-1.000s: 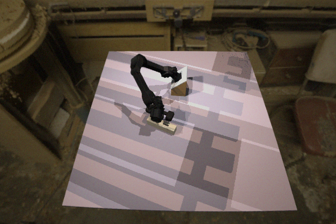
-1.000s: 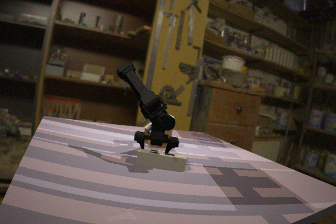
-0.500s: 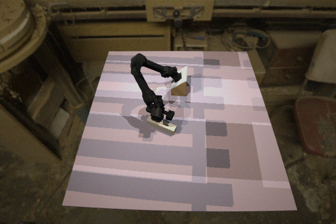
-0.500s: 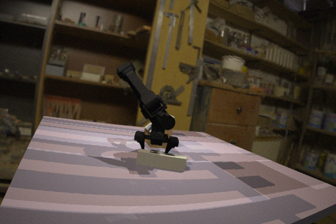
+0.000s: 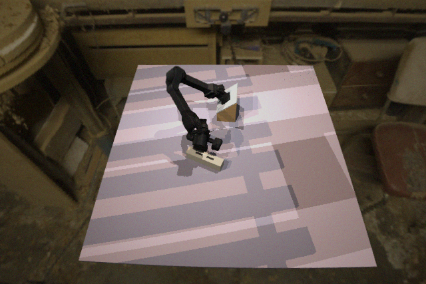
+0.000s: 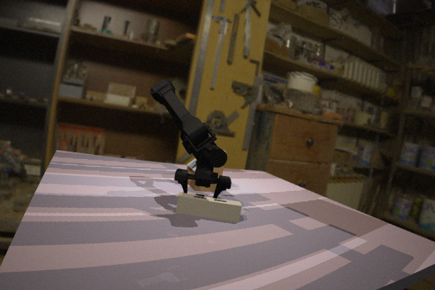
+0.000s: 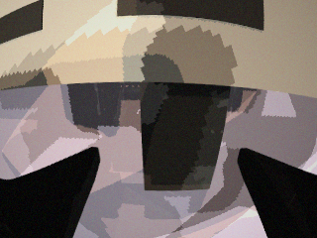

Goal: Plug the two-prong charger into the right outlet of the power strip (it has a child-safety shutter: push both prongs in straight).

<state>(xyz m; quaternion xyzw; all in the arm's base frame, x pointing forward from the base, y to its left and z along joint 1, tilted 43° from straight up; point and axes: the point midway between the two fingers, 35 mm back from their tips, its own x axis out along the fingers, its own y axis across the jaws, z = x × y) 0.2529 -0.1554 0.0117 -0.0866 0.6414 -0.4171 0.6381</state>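
My gripper tip is now 40 mm short of the black two-prong charger, 20 mm to the left of it and 10 mm below it.
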